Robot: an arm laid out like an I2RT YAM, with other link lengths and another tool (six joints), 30 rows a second.
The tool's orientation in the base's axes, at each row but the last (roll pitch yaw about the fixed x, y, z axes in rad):
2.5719, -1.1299, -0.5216
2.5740, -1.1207, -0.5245
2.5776, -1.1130, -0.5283
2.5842, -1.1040, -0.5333
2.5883, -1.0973, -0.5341
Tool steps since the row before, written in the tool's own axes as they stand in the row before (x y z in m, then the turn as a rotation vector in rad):
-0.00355, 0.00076, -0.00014, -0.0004, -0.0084, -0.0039
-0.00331, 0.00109, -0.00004, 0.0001, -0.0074, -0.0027
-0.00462, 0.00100, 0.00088, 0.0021, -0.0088, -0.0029
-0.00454, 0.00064, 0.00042, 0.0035, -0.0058, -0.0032
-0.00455, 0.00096, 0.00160, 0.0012, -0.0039, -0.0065
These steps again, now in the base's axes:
-0.00201, 0.00050, -0.00299, 0.0054, 0.0075, -0.0009
-0.00218, 0.00022, -0.00271, 0.0052, 0.0059, -0.0007
-0.00226, -0.00020, -0.00424, 0.0071, 0.0063, 0.0009
-0.00213, 0.00037, -0.00406, 0.0050, 0.0047, 0.0030
-0.00197, -0.00076, -0.00444, 0.0012, 0.0071, 0.0027

